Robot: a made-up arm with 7 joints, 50 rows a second.
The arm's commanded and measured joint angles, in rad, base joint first. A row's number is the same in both.
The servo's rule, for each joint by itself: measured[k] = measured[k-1] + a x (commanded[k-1-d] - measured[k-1]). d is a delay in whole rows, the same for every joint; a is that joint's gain. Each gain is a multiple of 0.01, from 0.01 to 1. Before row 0 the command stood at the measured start. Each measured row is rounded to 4 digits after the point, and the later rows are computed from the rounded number. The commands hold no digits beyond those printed.
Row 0, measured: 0.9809, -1.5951, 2.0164, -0.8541, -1.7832, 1.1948, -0.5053
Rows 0 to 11, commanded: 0.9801, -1.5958, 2.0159, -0.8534, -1.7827, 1.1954, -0.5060; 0.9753, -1.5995, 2.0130, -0.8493, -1.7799, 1.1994, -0.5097; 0.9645, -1.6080, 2.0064, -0.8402, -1.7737, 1.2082, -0.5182; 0.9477, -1.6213, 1.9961, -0.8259, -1.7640, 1.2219, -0.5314; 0.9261, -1.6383, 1.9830, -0.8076, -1.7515, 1.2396, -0.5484; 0.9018, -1.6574, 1.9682, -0.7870, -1.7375, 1.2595, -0.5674; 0.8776, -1.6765, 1.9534, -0.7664, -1.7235, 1.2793, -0.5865; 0.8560, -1.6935, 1.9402, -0.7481, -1.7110, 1.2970, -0.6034; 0.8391, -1.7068, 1.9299, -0.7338, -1.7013, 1.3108, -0.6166; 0.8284, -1.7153, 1.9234, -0.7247, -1.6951, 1.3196, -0.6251; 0.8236, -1.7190, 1.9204, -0.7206, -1.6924, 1.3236, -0.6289; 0.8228, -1.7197, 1.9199, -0.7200, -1.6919, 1.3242, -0.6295
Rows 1 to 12, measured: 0.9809, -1.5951, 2.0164, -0.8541, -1.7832, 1.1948, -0.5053; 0.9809, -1.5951, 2.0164, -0.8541, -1.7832, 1.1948, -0.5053; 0.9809, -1.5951, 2.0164, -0.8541, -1.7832, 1.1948, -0.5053; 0.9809, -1.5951, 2.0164, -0.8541, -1.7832, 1.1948, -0.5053; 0.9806, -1.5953, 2.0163, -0.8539, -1.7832, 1.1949, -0.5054; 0.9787, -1.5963, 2.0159, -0.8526, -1.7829, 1.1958, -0.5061; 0.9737, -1.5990, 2.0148, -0.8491, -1.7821, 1.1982, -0.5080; 0.9646, -1.6041, 2.0126, -0.8426, -1.7805, 1.2027, -0.5117; 0.9511, -1.6120, 2.0090, -0.8328, -1.7779, 1.2097, -0.5176; 0.9338, -1.6224, 2.0041, -0.8200, -1.7743, 1.2192, -0.5256; 0.9141, -1.6348, 1.9980, -0.8050, -1.7697, 1.2306, -0.5353; 0.8938, -1.6483, 1.9911, -0.7891, -1.7644, 1.2432, -0.5462
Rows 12 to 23, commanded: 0.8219, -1.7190, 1.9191, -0.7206, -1.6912, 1.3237, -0.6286; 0.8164, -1.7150, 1.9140, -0.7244, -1.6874, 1.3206, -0.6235; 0.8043, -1.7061, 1.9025, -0.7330, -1.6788, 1.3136, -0.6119; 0.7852, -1.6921, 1.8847, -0.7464, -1.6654, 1.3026, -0.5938; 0.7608, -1.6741, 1.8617, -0.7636, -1.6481, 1.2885, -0.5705; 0.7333, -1.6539, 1.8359, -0.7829, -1.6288, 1.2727, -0.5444; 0.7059, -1.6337, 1.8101, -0.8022, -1.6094, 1.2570, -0.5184; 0.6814, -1.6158, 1.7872, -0.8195, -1.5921, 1.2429, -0.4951; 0.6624, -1.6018, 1.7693, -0.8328, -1.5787, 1.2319, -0.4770; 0.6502, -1.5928, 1.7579, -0.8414, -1.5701, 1.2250, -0.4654; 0.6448, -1.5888, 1.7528, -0.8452, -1.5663, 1.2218, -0.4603; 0.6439, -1.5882, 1.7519, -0.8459, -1.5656, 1.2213, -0.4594
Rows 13 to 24, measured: 0.8747, -1.6618, 1.9838, -0.7736, -1.7587, 1.2560, -0.5575; 0.8585, -1.6741, 1.9766, -0.7599, -1.7530, 1.2681, -0.5683; 0.8463, -1.6844, 1.9699, -0.7489, -1.7475, 1.2786, -0.5780; 0.8381, -1.6925, 1.9639, -0.7408, -1.7425, 1.2873, -0.5862; 0.8324, -1.6986, 1.9585, -0.7351, -1.7379, 1.2942, -0.5930; 0.8268, -1.7024, 1.9532, -0.7321, -1.7334, 1.2992, -0.5979; 0.8189, -1.7033, 1.9471, -0.7324, -1.7285, 1.3019, -0.6001; 0.8071, -1.7007, 1.9396, -0.7363, -1.7228, 1.3020, -0.5991; 0.7909, -1.6946, 1.9303, -0.7439, -1.7161, 1.2994, -0.5945; 0.7707, -1.6852, 1.9190, -0.7548, -1.7082, 1.2943, -0.5865; 0.7480, -1.6734, 1.9059, -0.7681, -1.6993, 1.2872, -0.5756; 0.7247, -1.6602, 1.8917, -0.7825, -1.6897, 1.2788, -0.5627
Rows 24 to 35, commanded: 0.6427, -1.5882, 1.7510, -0.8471, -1.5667, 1.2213, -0.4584; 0.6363, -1.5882, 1.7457, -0.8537, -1.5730, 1.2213, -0.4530; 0.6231, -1.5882, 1.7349, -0.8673, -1.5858, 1.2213, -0.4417; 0.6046, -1.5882, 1.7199, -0.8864, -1.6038, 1.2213, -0.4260; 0.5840, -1.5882, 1.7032, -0.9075, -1.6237, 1.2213, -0.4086; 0.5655, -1.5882, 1.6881, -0.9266, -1.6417, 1.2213, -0.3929; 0.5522, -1.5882, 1.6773, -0.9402, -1.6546, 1.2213, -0.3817; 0.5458, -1.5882, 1.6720, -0.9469, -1.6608, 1.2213, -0.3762; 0.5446, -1.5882, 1.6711, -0.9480, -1.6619, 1.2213, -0.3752; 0.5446, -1.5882, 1.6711, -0.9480, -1.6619, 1.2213, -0.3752; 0.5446, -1.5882, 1.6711, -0.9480, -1.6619, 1.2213, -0.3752; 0.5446, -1.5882, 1.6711, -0.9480, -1.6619, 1.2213, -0.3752
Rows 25 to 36, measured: 0.7029, -1.6468, 1.8770, -0.7966, -1.6797, 1.2699, -0.5490; 0.6845, -1.6344, 1.8627, -0.8091, -1.6698, 1.2614, -0.5356; 0.6706, -1.6239, 1.8495, -0.8192, -1.6605, 1.2539, -0.5236; 0.6613, -1.6157, 1.8378, -0.8267, -1.6520, 1.2477, -0.5133; 0.6548, -1.6094, 1.8274, -0.8324, -1.6443, 1.2427, -0.5045; 0.6483, -1.6045, 1.8176, -0.8384, -1.6379, 1.2386, -0.4963; 0.6395, -1.6008, 1.8077, -0.8465, -1.6332, 1.2353, -0.4876; 0.6273, -1.5979, 1.7972, -0.8577, -1.6306, 1.2326, -0.4777; 0.6121, -1.5957, 1.7859, -0.8716, -1.6300, 1.2305, -0.4666; 0.5958, -1.5940, 1.7742, -0.8870, -1.6311, 1.2288, -0.4548; 0.5805, -1.5927, 1.7626, -0.9019, -1.6332, 1.2274, -0.4431; 0.5684, -1.5917, 1.7517, -0.9145, -1.6357, 1.2262, -0.4324
